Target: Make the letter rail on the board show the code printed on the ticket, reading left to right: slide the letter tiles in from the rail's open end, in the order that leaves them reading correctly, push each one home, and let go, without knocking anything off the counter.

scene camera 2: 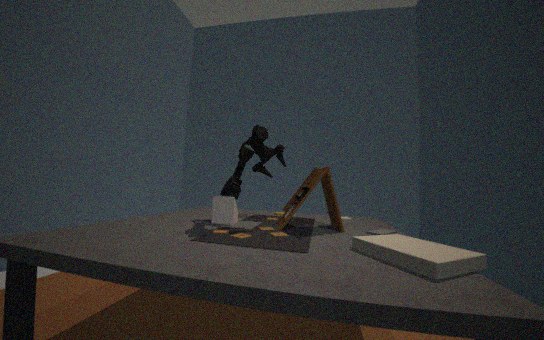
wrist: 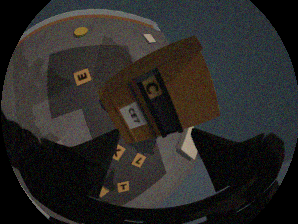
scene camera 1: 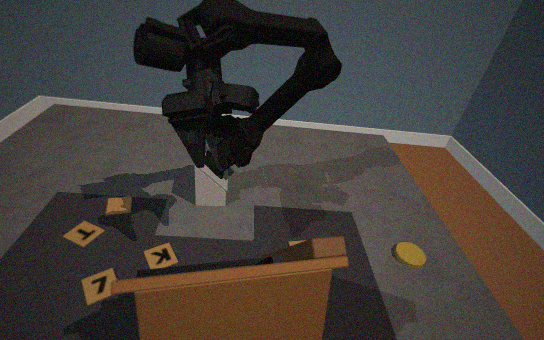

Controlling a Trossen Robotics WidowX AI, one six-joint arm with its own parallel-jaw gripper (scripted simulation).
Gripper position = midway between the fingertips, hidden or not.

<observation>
My gripper (scene camera 1: 212,169) is open, with nothing in its grasp. Further things: a board (scene camera 1: 290,286).
My gripper is seen too in the wrist view (wrist: 156,132). The board is seen too in scene camera 2 (scene camera 2: 316,175) and in the wrist view (wrist: 188,98).
</observation>
